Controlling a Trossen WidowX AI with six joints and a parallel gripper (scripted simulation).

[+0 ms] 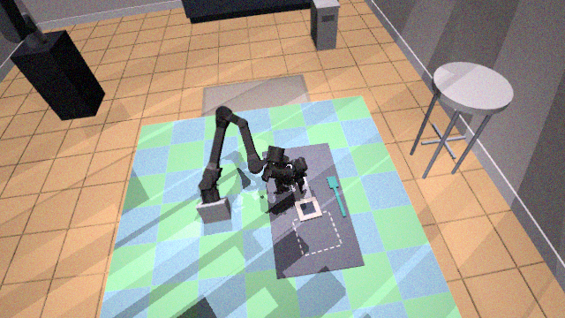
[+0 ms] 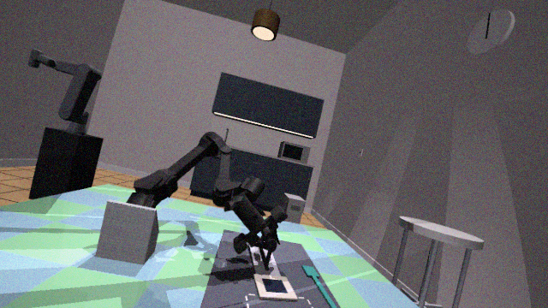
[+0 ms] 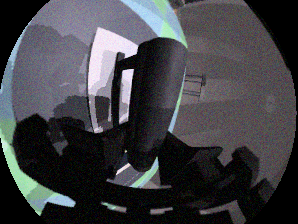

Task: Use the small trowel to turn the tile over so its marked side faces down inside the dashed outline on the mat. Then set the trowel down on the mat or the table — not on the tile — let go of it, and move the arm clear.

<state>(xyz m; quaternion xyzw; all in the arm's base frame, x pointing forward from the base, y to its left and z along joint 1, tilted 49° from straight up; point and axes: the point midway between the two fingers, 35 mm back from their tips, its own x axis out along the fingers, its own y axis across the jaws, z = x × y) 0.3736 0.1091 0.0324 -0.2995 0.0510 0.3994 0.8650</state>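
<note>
Now: the mat 9 cm to the right of my gripper tip and 8 cm below it. The rest, counted from my gripper tip: teal trowel: 13 cm ahead, 6 cm to the right, 5 cm below; then dark-handled float: 2 cm behind, 1 cm to the right, 1 cm below; then tile: 13 cm to the right, 5 cm below.
</note>
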